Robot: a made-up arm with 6 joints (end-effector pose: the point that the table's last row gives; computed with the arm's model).
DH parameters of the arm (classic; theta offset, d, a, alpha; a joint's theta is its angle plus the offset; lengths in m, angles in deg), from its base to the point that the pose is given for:
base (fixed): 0 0.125 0 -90
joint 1: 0 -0.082 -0.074 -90
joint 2: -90 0.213 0.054 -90
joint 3: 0 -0.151 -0.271 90
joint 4: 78.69 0 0.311 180
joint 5: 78.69 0.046 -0.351 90
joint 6: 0 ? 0.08 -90
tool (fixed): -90 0.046 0 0
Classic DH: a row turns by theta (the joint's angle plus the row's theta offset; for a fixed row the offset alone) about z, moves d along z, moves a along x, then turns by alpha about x.
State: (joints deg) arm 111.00 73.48 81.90 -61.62 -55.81 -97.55
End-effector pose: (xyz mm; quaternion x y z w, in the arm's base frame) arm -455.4 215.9 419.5 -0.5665 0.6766 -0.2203 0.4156
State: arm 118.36 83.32 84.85 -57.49 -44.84 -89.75
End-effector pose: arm -464.8 158.3 426.3 -0.6173 0.6124 -0.2461 0.4282
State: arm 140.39 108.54 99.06 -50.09 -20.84 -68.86
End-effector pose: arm -428.6 -25.6 523.1 -0.7181 0.4145 -0.1984 0.5226
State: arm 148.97 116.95 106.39 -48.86 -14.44 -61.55
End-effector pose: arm -383.1 -98.0 566.1 -0.7257 0.3462 -0.1389 0.5781
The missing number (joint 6, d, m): -0.27
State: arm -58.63 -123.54 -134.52 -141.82 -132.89 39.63
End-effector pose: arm -100.9 -890.9 39.3 0.6544 0.6866 -0.3160 0.0238
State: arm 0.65 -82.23 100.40 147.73 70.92 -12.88
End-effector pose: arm -206.4 -764.9 -376.7 0.0678 0.7510 0.1144 0.6468
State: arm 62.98 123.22 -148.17 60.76 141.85 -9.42
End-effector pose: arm 332.3 -740.1 -195.7 -0.1432 -0.9478 0.1124 0.2620
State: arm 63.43 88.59 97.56 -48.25 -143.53 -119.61
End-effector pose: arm 69.9 237.0 183.6 0.1834 0.8383 -0.4581 0.2317
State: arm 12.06 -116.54 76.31 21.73 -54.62 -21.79
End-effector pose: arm -40.1 -211.3 -195.3 -0.1665 0.6235 0.4010 0.6502
